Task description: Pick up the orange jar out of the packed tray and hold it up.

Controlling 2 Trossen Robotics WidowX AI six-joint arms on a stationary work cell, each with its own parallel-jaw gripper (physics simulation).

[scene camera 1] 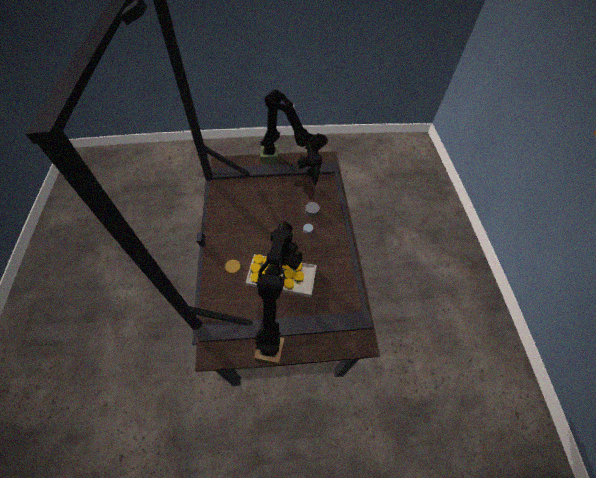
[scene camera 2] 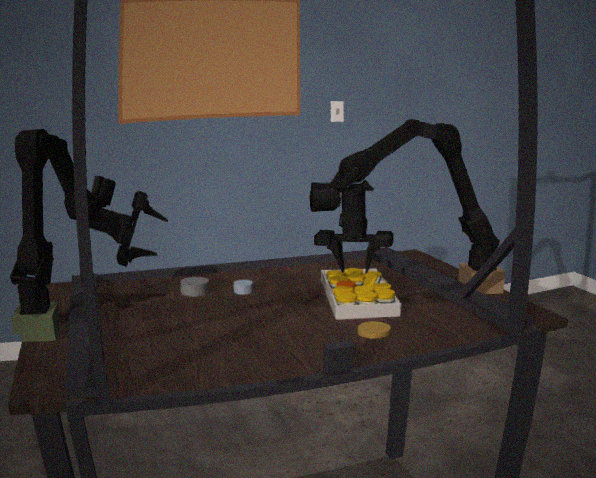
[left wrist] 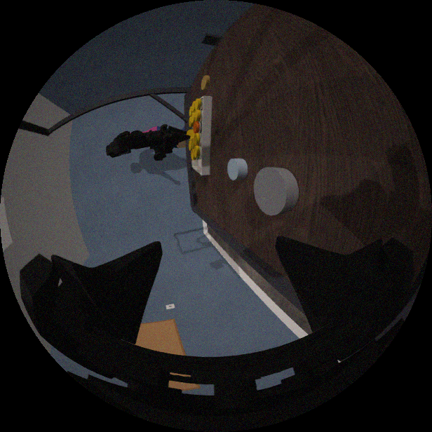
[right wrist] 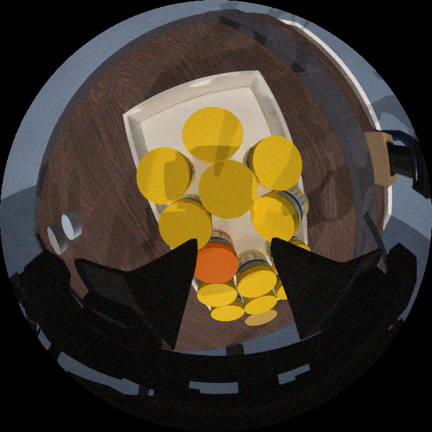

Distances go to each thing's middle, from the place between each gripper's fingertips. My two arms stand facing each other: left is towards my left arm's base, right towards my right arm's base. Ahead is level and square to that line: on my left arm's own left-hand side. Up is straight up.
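My right hand is 40 mm above the orange jar (right wrist: 216,262), 20 mm past it and 30 mm to the right of it. The white tray (right wrist: 164,128) is 80 mm below my right hand and 10 mm to the right of it. As for the grey disc (left wrist: 275,189), it is 50 mm below my right hand, 370 mm to the left of it and 170 mm ahead of it.
The grey disc is 130 mm below my left hand, 20 mm behind it and 80 mm to the right of it. The white tray is 160 mm below my left hand, 190 mm behind it and 460 mm to the right of it. The orange jar is 120 mm below my left hand, 210 mm behind it and 420 mm to the right of it.
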